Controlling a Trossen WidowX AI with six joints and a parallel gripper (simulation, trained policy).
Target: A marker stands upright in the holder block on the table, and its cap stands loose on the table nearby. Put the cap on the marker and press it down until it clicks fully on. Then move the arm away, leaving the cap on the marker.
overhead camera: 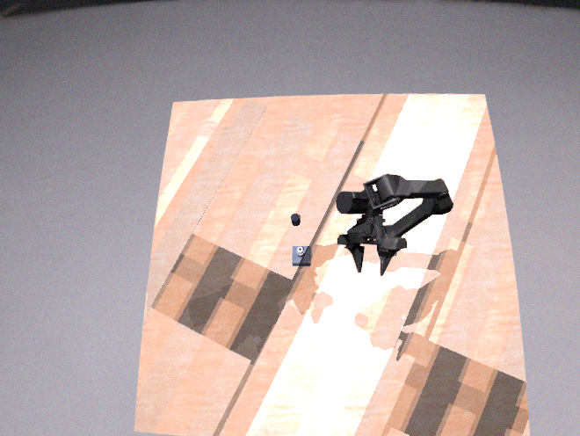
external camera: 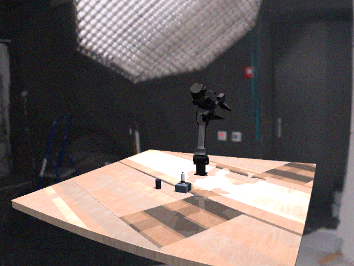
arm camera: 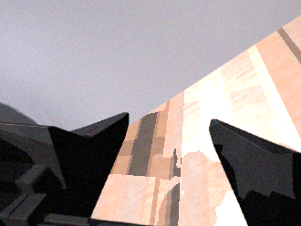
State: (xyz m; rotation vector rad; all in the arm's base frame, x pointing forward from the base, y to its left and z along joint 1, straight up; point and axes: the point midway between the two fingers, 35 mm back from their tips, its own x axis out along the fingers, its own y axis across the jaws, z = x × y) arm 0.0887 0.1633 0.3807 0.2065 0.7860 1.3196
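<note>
Now: gripper tip 340 mm above the dark cap, 290 mm to the left of it and 230 mm short of it. From my gripper tip the other things lie so: blue-grey holder block (350 mm below, 210 mm ahead, 160 mm to the right).
</note>
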